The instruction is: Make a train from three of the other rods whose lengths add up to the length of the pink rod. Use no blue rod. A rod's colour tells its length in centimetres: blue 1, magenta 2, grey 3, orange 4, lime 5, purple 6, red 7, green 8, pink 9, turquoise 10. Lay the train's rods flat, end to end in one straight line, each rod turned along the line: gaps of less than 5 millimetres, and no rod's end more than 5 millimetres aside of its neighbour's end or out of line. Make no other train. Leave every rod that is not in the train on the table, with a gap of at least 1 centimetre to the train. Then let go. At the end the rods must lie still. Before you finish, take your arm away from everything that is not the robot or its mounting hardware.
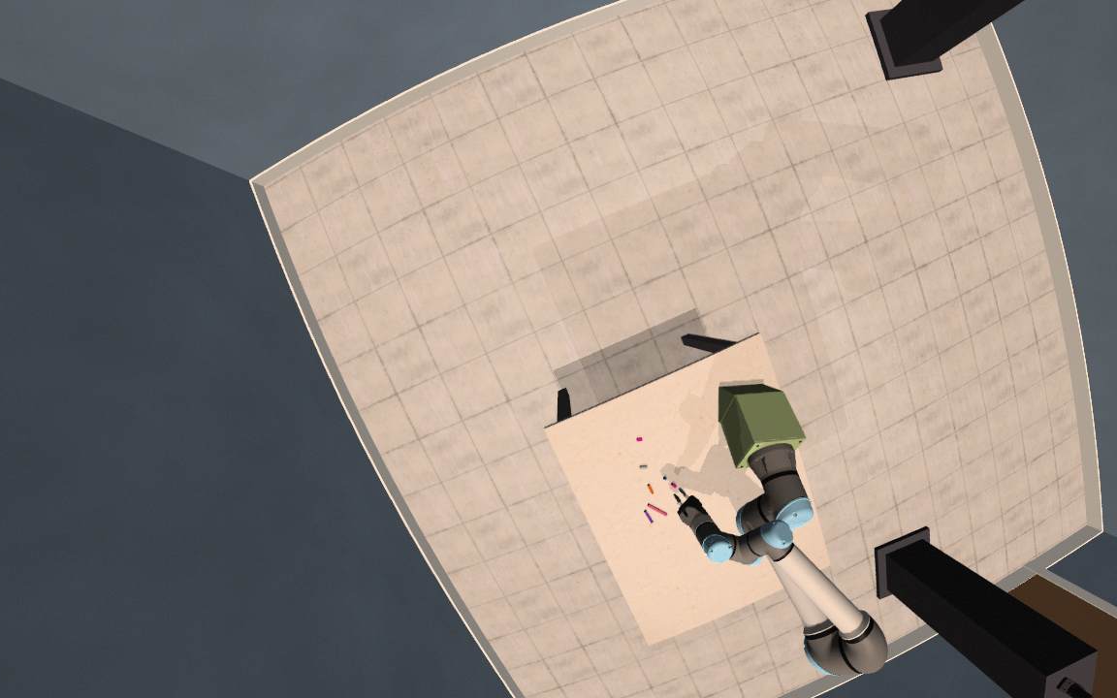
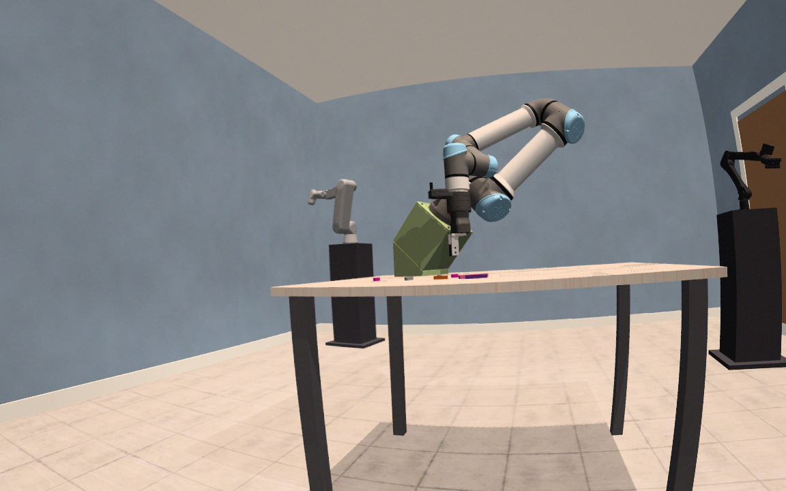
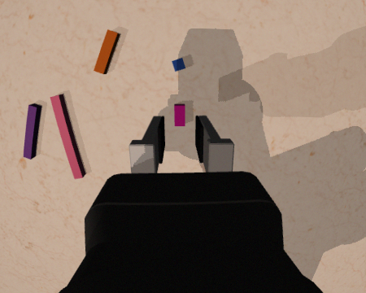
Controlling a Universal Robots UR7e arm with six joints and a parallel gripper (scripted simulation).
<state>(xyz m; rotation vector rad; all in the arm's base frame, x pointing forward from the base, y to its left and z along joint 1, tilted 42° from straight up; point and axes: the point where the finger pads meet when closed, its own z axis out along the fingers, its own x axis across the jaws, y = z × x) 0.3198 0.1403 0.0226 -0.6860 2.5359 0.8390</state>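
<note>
The small blue rod is 80 mm below my hand, 40 mm to the right of it and 30 mm ahead of it. Round my hand: orange rod 90 mm ahead, 80 mm below, 10 mm to the right; then grey rod 110 mm to the right, 100 mm ahead, 80 mm below; then pink rod 80 mm to the left, 80 mm below, 80 mm ahead.
</note>
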